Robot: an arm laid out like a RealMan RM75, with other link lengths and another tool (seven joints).
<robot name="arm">
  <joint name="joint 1" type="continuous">
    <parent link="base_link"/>
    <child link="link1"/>
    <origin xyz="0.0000 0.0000 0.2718" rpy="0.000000 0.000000 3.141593"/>
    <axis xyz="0 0 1"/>
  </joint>
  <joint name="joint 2" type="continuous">
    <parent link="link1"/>
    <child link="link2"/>
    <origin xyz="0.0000 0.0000 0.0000" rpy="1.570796 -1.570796 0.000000"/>
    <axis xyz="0 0 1"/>
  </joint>
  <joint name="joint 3" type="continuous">
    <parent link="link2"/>
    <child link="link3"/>
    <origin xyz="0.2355 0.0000 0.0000" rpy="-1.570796 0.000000 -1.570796"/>
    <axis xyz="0 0 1"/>
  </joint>
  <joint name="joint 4" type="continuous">
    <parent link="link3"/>
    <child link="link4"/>
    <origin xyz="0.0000 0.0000 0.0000" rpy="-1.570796 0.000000 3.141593"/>
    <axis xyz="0 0 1"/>
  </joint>
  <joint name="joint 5" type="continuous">
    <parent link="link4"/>
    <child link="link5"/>
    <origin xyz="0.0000 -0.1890 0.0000" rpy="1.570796 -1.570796 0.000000"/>
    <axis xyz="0 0 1"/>
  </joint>
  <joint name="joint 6" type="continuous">
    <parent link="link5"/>
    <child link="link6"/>
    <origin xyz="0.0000 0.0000 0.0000" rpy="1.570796 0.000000 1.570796"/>
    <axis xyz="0 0 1"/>
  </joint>
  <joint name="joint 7" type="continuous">
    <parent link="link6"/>
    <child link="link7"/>
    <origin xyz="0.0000 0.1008 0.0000" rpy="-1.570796 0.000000 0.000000"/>
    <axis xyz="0 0 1"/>
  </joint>
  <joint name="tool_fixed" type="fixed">
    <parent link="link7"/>
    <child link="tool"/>
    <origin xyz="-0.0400 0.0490 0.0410" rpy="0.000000 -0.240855 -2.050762"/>
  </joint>
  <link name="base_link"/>
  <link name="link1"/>
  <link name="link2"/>
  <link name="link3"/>
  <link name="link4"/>
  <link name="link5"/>
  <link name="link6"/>
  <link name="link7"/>
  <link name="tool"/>
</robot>
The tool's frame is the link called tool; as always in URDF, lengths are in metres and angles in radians. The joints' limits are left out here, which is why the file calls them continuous.
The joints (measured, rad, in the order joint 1, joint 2, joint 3, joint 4, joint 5, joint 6, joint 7), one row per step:
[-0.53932, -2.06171, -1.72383, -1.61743, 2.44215, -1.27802, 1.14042]
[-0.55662, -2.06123, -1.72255, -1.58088, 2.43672, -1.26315, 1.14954]
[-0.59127, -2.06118, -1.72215, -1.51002, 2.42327, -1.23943, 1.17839]
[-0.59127, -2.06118, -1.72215, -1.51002, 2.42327, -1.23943, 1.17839]
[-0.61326, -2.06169, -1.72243, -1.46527, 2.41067, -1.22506, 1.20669]
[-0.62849, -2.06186, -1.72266, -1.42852, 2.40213, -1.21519, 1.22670]
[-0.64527, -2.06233, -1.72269, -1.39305, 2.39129, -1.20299, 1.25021]
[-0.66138, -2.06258, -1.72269, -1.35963, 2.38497, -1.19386, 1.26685]
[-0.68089, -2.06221, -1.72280, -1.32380, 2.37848, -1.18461, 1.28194]
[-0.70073, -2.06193, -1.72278, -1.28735, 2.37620, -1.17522, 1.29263]
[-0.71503, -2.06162, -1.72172, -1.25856, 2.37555, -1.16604, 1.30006]
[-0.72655, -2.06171, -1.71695, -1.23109, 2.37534, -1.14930, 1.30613]
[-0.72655, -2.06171, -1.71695, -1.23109, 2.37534, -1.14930, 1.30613]
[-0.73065, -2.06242, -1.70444, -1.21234, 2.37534, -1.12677, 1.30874]
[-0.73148, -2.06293, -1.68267, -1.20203, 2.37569, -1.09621, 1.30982]
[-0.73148, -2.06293, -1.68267, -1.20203, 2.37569, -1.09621, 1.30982]
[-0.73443, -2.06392, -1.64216, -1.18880, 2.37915, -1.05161, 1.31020]
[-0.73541, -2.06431, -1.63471, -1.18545, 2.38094, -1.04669, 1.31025]
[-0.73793, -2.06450, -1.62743, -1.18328, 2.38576, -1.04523, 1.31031]
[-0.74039, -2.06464, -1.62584, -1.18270, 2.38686, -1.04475, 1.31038]
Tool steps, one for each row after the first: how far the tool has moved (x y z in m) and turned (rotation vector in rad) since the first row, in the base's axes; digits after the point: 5 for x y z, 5 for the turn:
[-0.00028, 0.00395, -0.00437, -0.00916, -0.00059, 0.00014]
[-0.00014, 0.01057, -0.01347, -0.03195, 0.00263, -0.00717]
[-0.00014, 0.01057, -0.01347, -0.03195, 0.00263, -0.00717]
[0.00080, 0.01391, -0.01962, -0.04910, 0.00609, -0.02012]
[-0.00009, 0.01645, -0.02466, -0.06330, 0.00975, -0.02419]
[0.00056, 0.01876, -0.02950, -0.07615, 0.01208, -0.03483]
[0.00044, 0.02108, -0.03403, -0.08793, 0.01610, -0.03926]
[0.00092, 0.02375, -0.03863, -0.09998, 0.02014, -0.04354]
[0.00077, 0.02668, -0.04319, -0.11019, 0.02614, -0.04359]
[0.00010, 0.02896, -0.04679, -0.11674, 0.03171, -0.04229]
[-0.00069, 0.03120, -0.05038, -0.11821, 0.03646, -0.04207]
[-0.00069, 0.03120, -0.05038, -0.11821, 0.03646, -0.04207]
[-0.00148, 0.03229, -0.05408, -0.11545, 0.04073, -0.04431]
[-0.00044, 0.03252, -0.05785, -0.10724, 0.04646, -0.05602]
[-0.00044, 0.03252, -0.05785, -0.10724, 0.04646, -0.05602]
[0.00245, 0.03165, -0.06520, -0.09930, 0.06163, -0.08001]
[0.00259, 0.03123, -0.06707, -0.10094, 0.06658, -0.08320]
[0.00311, 0.03071, -0.06899, -0.10388, 0.07542, -0.08807]
[0.00401, 0.03070, -0.06945, -0.10440, 0.07742, -0.09106]

